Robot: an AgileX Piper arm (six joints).
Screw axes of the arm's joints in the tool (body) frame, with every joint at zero. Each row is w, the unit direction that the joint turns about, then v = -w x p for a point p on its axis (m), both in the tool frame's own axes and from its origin. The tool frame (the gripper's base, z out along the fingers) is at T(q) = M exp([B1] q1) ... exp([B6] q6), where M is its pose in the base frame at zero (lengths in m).
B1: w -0.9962 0 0.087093 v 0 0.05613 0
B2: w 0 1 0 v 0.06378 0 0.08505
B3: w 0 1 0 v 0.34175 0 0.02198
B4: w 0 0 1 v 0 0 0
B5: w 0 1 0 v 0.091 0 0
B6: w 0 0 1 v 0 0 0
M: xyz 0.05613 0 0.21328 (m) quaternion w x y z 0.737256 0 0.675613 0
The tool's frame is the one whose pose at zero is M.
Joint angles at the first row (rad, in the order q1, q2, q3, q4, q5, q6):
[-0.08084, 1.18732, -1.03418, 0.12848, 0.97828, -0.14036]
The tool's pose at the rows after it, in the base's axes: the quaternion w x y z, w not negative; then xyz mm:
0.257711 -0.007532 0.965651 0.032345 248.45 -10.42 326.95
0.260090 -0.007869 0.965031 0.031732 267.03 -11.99 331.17
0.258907 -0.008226 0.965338 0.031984 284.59 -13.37 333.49
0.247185 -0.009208 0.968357 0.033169 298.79 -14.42 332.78
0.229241 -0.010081 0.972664 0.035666 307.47 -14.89 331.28
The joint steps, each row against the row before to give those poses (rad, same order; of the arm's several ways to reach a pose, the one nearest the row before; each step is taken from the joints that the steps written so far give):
[0.00002, 0.07893, -0.06412, -0.00002, 0.00002, 0.00003]
[-0.00002, 0.06470, -0.07064, -0.00087, 0.00093, -0.00003]
[-0.00001, 0.06273, -0.06724, 0.00001, 0.00699, -0.00001]
[0.00002, 0.05680, -0.05739, -0.00080, 0.02498, 0.00002]
[0.00000, 0.04115, -0.04292, 0.00000, 0.03904, 0.00101]

